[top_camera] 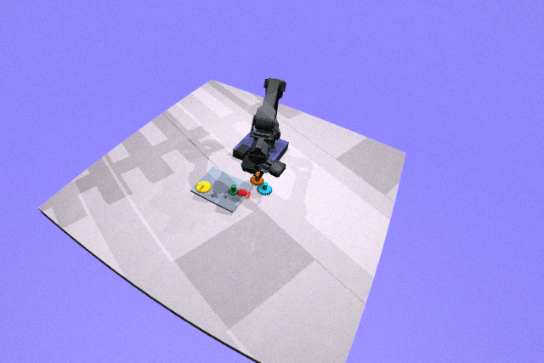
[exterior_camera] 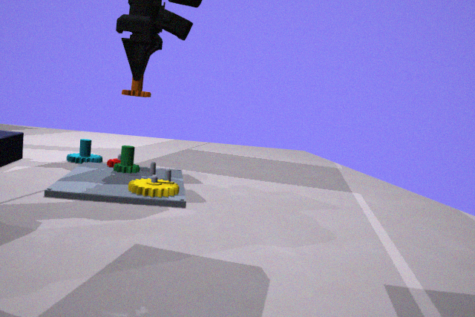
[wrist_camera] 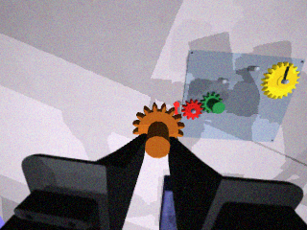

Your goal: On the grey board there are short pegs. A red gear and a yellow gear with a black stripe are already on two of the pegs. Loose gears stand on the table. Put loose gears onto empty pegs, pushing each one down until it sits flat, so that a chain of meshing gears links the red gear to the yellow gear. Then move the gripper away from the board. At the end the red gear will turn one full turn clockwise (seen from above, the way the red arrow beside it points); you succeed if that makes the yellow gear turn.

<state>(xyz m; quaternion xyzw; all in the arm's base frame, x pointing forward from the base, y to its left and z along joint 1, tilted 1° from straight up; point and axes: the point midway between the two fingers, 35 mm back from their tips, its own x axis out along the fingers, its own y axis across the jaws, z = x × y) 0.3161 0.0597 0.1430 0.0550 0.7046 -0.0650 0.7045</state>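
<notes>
The green gear is 13 cm below my gripper tip, 10 cm to the right of it and 1 cm behind it. The rest, counted from my gripper tip: red arrow (15 cm below, 3 cm to the right, 2 cm behind); orange gear (1 cm below); red gear (14 cm below, 6 cm to the right, 2 cm behind).
</notes>
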